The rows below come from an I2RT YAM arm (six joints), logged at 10 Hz.
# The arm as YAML. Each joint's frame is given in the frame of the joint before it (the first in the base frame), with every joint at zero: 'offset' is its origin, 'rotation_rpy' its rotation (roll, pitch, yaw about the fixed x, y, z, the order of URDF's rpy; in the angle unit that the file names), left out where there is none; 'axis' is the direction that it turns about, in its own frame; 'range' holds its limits. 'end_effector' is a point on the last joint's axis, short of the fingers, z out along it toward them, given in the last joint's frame.
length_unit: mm
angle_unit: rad
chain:
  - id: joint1
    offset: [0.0, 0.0, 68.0]
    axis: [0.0, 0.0, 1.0]
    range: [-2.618, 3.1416]
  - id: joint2
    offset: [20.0, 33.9, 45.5]
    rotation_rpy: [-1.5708, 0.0, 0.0]
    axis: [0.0, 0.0, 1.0]
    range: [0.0, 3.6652]
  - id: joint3
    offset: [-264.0, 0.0, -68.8]
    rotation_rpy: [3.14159, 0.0, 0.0]
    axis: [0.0, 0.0, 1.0]
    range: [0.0, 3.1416]
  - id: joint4
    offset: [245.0, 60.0, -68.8]
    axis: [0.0, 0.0, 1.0]
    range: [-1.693, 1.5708]
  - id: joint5
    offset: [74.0, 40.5, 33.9]
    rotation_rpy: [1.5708, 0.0, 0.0]
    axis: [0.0, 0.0, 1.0]
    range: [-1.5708, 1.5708]
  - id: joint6
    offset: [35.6, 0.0, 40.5]
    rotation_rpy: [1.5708, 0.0, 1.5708]
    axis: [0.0, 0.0, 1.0]
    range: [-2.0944, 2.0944]
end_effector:
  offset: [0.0, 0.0, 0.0]
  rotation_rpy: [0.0, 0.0, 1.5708]
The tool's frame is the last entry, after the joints.
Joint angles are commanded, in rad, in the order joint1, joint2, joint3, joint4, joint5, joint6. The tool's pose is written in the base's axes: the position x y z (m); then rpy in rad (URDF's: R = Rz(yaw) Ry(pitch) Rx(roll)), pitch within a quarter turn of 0, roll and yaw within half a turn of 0. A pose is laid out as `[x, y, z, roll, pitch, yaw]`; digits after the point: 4 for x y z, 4 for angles.
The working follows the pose.
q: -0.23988 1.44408 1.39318 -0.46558 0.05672 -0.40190
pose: [0.3197, -0.0803, 0.3687, -2.5031, 0.9097, -2.6921]
Where each joint sits with the arm in this pose, in the base's axes (m; each line is computed from the numbers above, not from the rounded line before):
joint1: 0.0000 0.0000 0.0680
joint2: 0.0275 0.0282 0.1135
joint3: -0.0213 -0.0307 0.3754
joint4: 0.2357 -0.0228 0.4228
joint5: 0.3096 -0.0757 0.4215
joint6: 0.3197 -0.0803 0.3687
the tool: 0.3197 -0.0803 0.3687

